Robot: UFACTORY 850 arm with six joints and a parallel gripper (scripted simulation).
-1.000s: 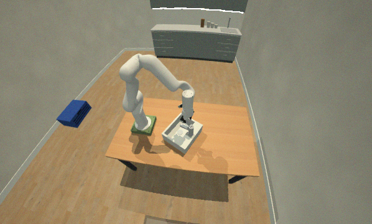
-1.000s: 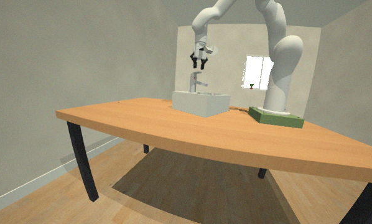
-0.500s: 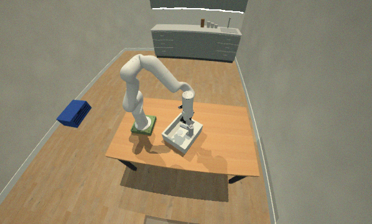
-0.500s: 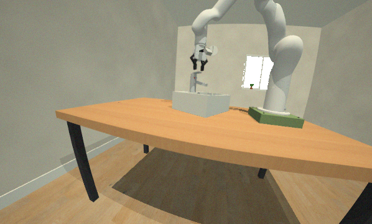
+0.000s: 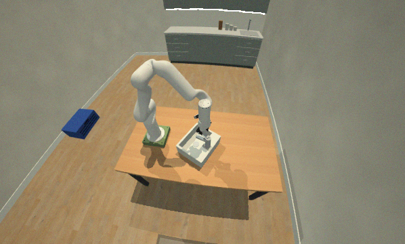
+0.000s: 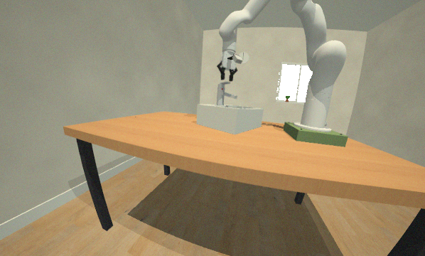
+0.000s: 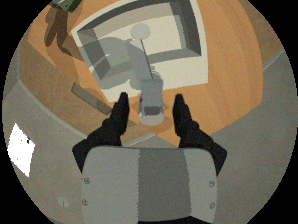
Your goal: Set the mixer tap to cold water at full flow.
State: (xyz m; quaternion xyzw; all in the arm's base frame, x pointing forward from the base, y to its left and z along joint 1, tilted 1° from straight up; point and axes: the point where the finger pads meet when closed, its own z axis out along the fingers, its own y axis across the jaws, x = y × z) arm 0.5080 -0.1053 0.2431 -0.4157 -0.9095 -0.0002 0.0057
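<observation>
My hand is 10 mm short of the grey lever, 10 mm to the left of it and 30 mm above it. The rest, counted from my hand: white basin (60 mm behind, 20 mm to the left, 260 mm below).
</observation>
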